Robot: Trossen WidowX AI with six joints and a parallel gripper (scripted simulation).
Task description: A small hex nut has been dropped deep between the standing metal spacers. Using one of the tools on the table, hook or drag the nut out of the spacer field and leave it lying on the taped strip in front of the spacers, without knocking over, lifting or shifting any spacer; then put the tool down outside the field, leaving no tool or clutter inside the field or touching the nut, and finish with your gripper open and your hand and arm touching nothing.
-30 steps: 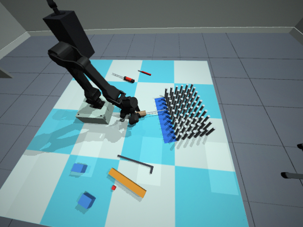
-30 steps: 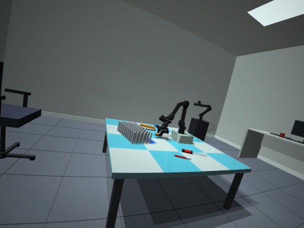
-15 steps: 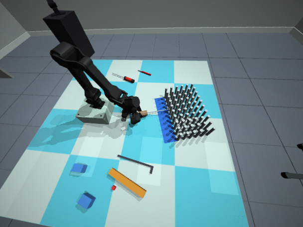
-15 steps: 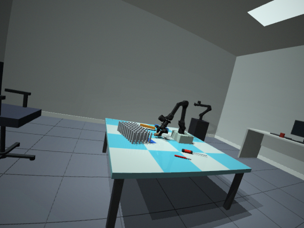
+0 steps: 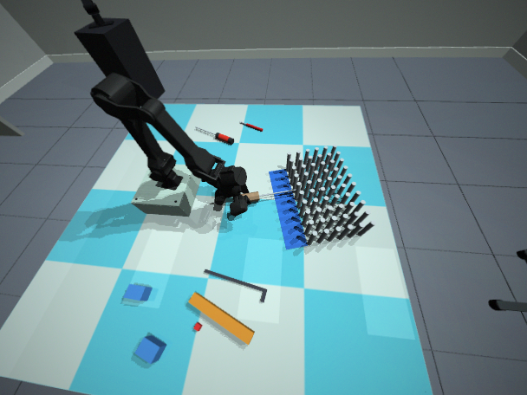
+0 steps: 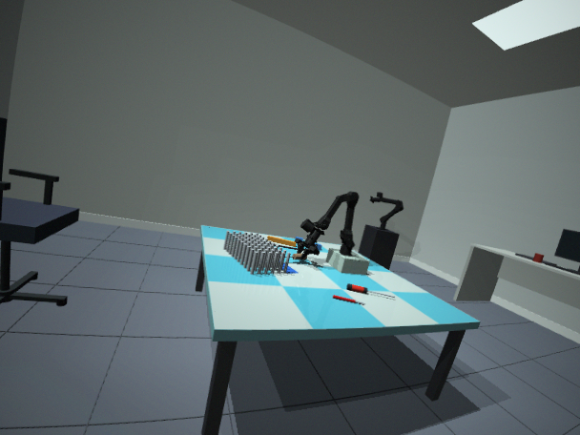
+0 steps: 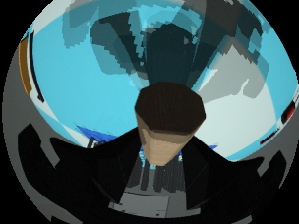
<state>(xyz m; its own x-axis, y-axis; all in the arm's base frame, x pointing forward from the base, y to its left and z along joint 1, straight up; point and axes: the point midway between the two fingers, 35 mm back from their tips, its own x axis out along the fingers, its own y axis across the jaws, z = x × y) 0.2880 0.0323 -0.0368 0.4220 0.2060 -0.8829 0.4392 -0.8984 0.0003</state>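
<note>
Right now my gripper tip is 150 mm short of the blue taped strip, 30 mm to the right of it and 30 mm above it. Round my gripper tip: wooden-handled tool (90 mm ahead, 40 mm to the left); small red cube (10 mm behind, 460 mm to the right, 20 mm below); orange flat bar (40 mm ahead, 410 mm to the right, 10 mm below).
</note>
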